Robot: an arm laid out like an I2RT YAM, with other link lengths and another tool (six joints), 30 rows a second.
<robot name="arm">
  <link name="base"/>
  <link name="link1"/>
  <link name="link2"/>
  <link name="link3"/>
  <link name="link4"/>
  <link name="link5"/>
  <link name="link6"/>
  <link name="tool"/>
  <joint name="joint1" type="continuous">
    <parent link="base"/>
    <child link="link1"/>
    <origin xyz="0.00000 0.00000 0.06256" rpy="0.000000 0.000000 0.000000"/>
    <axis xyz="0 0 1"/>
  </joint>
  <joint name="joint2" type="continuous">
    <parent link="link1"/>
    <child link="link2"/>
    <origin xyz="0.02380 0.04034 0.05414" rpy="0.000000 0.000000 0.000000"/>
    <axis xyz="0 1 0"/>
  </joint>
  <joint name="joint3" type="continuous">
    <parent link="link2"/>
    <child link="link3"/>
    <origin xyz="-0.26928 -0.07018 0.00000" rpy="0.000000 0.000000 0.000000"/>
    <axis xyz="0 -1 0"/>
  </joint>
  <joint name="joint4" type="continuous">
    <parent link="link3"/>
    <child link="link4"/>
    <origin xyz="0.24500 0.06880 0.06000" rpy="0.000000 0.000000 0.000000"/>
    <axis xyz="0 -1 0"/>
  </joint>
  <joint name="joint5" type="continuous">
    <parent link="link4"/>
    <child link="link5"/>
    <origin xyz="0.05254 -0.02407 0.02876" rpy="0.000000 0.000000 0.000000"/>
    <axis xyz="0 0 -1"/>
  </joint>
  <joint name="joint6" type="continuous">
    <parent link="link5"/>
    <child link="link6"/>
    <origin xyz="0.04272 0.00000 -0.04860" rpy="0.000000 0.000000 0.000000"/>
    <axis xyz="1 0 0"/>
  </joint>
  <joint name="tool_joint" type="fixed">
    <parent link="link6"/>
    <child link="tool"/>
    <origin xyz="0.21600 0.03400 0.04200" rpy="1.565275 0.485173 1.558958"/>
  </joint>
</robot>
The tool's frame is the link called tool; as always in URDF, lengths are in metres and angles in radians. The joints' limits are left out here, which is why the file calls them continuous.
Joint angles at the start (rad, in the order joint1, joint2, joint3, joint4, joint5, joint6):
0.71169, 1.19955, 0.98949, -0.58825, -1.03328, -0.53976
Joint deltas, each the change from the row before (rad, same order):
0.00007, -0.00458, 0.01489, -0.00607, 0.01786, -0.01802
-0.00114, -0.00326, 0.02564, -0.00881, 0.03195, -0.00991
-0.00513, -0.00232, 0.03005, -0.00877, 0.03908, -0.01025
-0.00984, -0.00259, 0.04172, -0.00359, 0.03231, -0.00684
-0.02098, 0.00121, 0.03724, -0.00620, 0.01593, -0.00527
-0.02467, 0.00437, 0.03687, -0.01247, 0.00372, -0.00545
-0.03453, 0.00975, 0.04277, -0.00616, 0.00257, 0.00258
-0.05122, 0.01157, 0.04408, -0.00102, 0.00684, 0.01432
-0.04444, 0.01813, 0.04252, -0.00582, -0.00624, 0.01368
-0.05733, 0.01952, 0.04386, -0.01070, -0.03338, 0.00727
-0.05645, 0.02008, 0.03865, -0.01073, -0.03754, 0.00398
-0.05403, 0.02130, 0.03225, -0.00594, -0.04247, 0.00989
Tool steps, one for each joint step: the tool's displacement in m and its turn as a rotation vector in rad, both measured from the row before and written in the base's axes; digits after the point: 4 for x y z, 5 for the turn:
0.0027, 0.0004, 0.0022, 0.00420, -0.03440, -0.00582
0.0069, 0.0016, 0.0033, -0.00128, -0.03862, -0.02022
0.0104, 0.0017, 0.0038, -0.00272, -0.04448, -0.02965
0.0122, 0.0017, 0.0105, 0.01112, -0.05105, -0.03141
0.0129, 0.0000, 0.0104, 0.01173, -0.03428, -0.03125
0.0114, -0.0012, 0.0104, 0.01101, -0.02221, -0.02551
0.0166, -0.0015, 0.0125, 0.01452, -0.02018, -0.03756
0.0249, -0.0039, 0.0131, 0.01427, -0.01499, -0.06200
0.0198, -0.0039, 0.0115, 0.01324, -0.00133, -0.04399
0.0176, -0.0069, 0.0140, 0.02288, 0.00326, -0.03158
0.0159, -0.0078, 0.0120, 0.02173, 0.00498, -0.02580
0.0144, -0.0080, 0.0106, 0.02378, 0.01293, -0.02069

